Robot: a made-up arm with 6 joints.
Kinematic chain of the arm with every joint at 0, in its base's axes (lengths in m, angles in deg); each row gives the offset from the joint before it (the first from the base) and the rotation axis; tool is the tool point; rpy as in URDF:
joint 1: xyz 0 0 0.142 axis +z
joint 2: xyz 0 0 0 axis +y
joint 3: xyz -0.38 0 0.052 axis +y
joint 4: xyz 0.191 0 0.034 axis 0.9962 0 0.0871
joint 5: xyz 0 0 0 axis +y
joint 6: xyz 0.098 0 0.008 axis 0.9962 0 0.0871
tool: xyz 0 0 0 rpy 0 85 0
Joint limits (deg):
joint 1: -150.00..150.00
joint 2: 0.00..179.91
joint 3: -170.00..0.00
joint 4: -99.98..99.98
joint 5: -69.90..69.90
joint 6: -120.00..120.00
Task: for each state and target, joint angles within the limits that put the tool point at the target. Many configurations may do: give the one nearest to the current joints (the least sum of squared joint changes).
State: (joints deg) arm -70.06 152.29 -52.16 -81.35 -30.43 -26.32
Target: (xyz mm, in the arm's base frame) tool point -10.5 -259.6 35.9
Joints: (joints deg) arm -99.25 146.32 -29.49 -83.45 -19.05 -26.32
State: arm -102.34 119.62 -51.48 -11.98 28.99 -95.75
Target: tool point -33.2 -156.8 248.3
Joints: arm -98.29 97.23 -25.16 -9.05 41.20 -95.75
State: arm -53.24 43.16 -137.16 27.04 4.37 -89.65
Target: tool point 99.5 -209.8 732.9
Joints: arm -65.58 86.49 -125.31 26.49 4.75 -89.65
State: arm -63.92 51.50 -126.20 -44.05 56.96 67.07
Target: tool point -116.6 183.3 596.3
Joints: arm -72.65 30.78 -106.92 -37.75 69.90 67.07
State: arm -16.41 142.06 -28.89 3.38 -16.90 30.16
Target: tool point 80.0 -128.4 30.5
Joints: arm -56.78 161.07 -8.02 9.15 -12.93 30.16
